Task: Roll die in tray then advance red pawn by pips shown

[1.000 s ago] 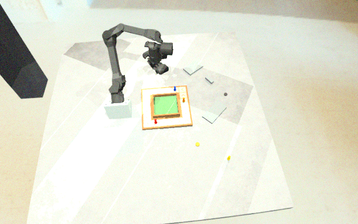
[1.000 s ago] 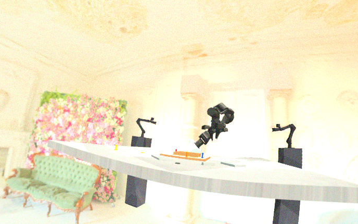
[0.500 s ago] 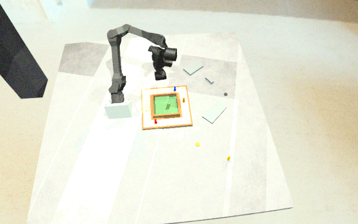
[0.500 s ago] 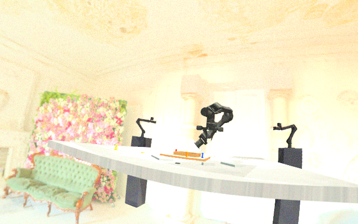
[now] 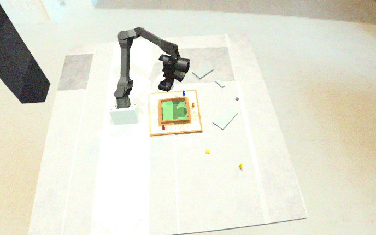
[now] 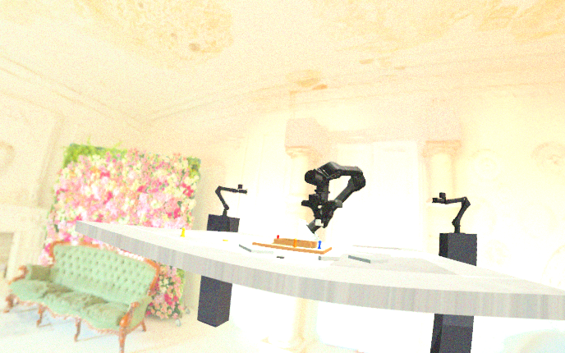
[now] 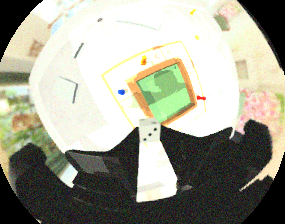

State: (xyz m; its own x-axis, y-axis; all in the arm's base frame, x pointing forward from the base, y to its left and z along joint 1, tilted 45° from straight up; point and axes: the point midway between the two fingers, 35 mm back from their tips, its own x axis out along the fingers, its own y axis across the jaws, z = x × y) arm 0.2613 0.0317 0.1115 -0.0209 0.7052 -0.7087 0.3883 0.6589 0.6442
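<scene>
Now: the red pawn 20 cm to the right of my gripper tip, 9 cm below it and 5 cm behind it. From my gripper tip the other things lie so: white die: right at my gripper tip; green tray: 11 cm below, 9 cm to the right, 1 cm ahead; blue pawn: 9 cm below, 7 cm ahead, 2 cm to the left.
</scene>
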